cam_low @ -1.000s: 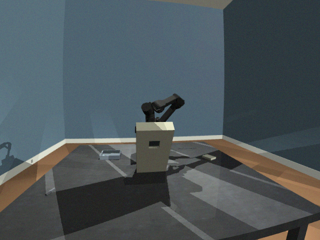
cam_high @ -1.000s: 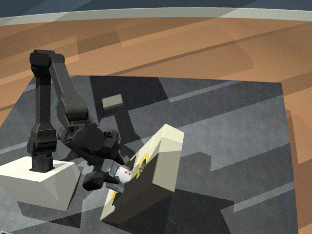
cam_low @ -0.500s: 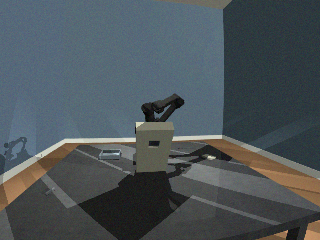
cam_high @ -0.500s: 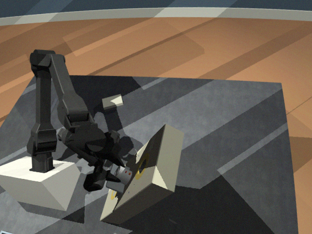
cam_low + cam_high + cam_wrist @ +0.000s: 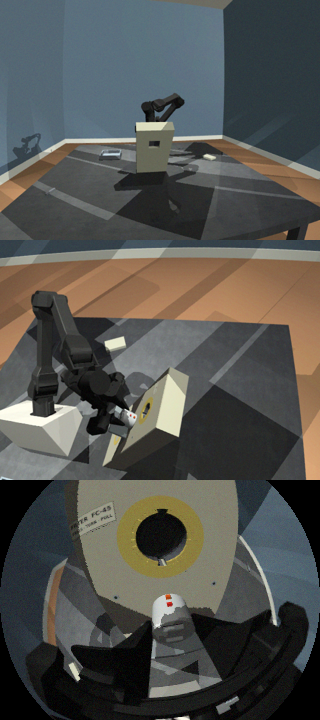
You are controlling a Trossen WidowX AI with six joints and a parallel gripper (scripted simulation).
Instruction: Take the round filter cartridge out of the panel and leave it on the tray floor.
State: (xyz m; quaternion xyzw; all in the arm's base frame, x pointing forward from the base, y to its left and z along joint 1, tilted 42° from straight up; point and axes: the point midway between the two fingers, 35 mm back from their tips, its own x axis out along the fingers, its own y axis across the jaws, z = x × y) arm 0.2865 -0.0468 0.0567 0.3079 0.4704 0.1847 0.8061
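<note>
My gripper tip is now 4 cm short of the cream service panel and 3 cm above it. Also, from my gripper tip: cream block: 46 cm to the left, 22 cm behind, 19 cm below; filter cartridge: right at my gripper tip; tray: 36 cm behind, 29 cm to the right, 18 cm below.
</note>
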